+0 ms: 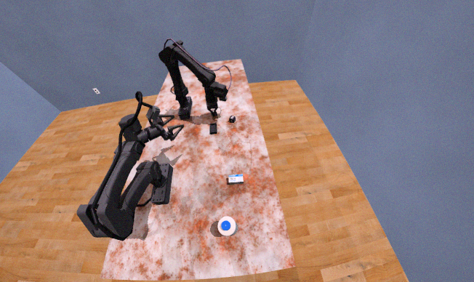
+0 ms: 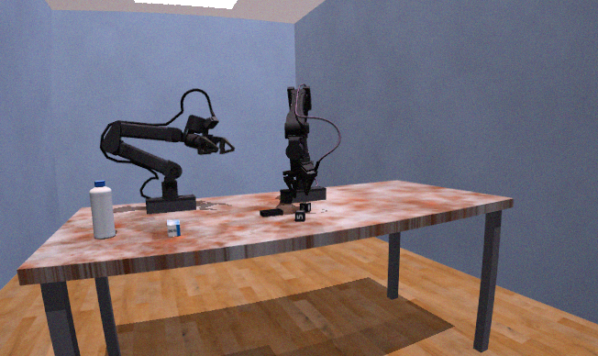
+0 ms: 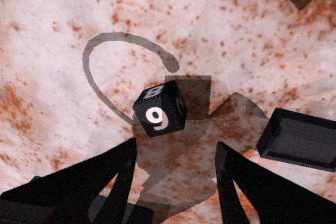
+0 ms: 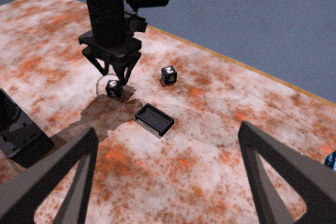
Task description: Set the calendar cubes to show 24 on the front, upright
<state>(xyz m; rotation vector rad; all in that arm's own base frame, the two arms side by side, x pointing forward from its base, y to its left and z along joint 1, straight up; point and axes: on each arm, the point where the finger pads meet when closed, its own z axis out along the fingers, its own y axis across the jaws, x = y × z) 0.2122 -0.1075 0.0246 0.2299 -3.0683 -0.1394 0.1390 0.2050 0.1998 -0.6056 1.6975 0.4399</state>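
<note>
Right now the black tray is 1 cm ahead of my left hand, 11 cm to the right of it and 6 cm below it. From my left hand the other things lie so: white box (15 cm ahead, 46 cm to the right, 5 cm below); then white bottle (13 cm ahead, 67 cm to the right, 1 cm above).
</note>
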